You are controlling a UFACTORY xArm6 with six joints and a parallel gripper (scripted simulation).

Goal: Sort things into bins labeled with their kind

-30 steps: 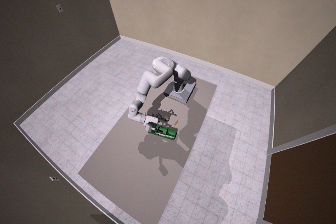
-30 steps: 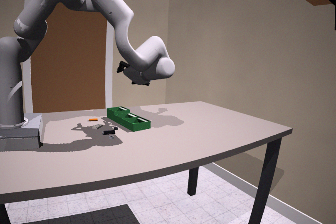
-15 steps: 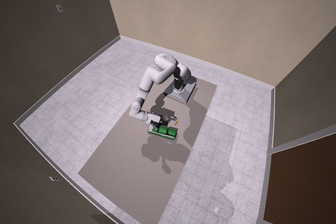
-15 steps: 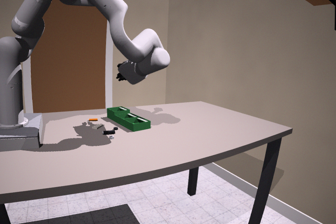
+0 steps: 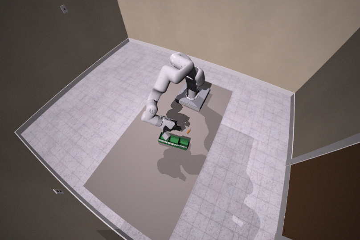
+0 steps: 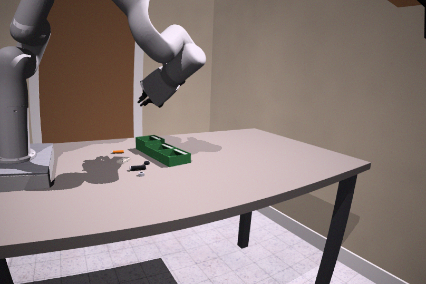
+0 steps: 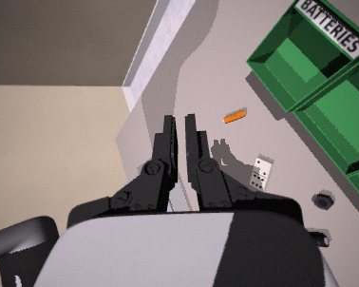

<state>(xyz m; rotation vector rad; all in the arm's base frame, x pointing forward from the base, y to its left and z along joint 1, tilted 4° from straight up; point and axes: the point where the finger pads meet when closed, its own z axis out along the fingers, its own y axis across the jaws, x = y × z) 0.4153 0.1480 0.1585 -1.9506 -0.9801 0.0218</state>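
Now: hand 17 cm above the green three-bin tray, 6 cm short of it and 1 cm to the left of it. Also, from my hand: white domino: 19 cm below, 8 cm behind, 6 cm to the right; then black nut: 19 cm below, 10 cm to the right, 1 cm behind; then orange battery: 19 cm below, 10 cm behind, 4 cm to the left.
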